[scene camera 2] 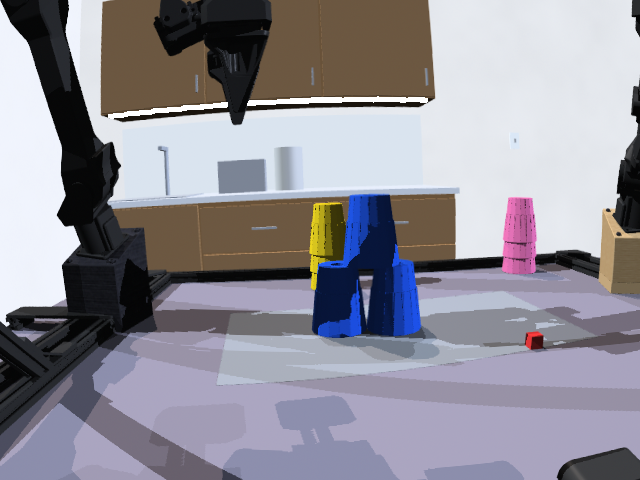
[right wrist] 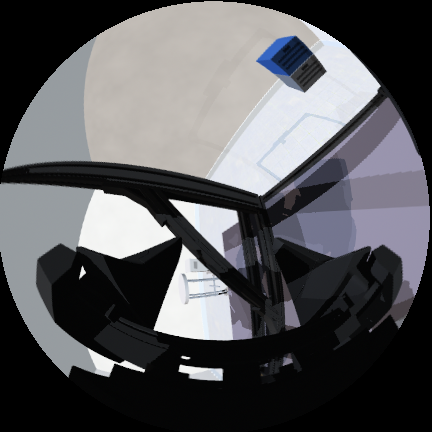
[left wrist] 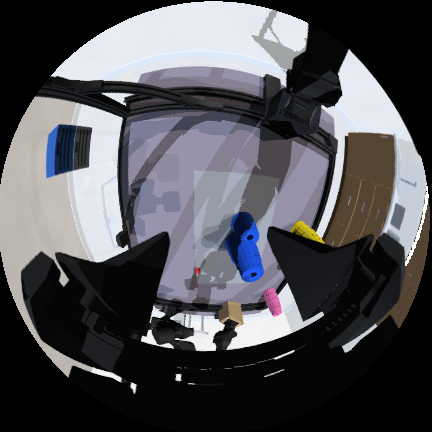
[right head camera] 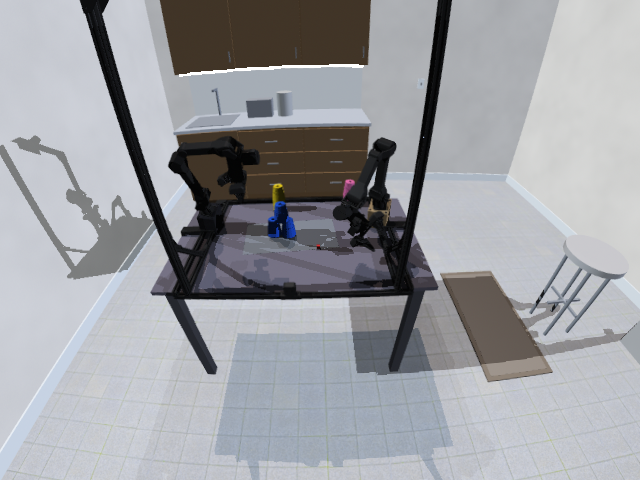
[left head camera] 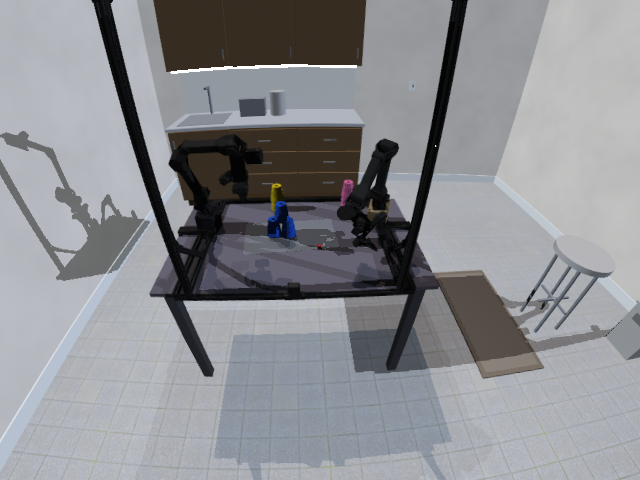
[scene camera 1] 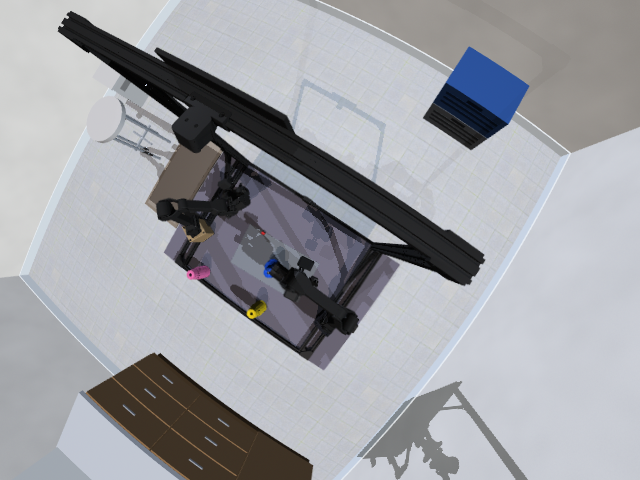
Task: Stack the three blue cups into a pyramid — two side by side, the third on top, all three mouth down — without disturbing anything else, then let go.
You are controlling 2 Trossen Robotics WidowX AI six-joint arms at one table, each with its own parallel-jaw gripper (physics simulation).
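Observation:
Two blue cups stand side by side, mouth down, on the pale mat: the left one and the right one. The third blue cup sits mouth down on top, bridging both. My left gripper is open and empty, above and to the left of the pyramid in scene camera 2, apart from it. My right gripper is open and empty, low at the right side of the table in the head views, away from the cups.
A yellow cup stack stands behind the pyramid. A pink cup stack stands at the back right in scene camera 2. A small red cube lies at the mat's front edge.

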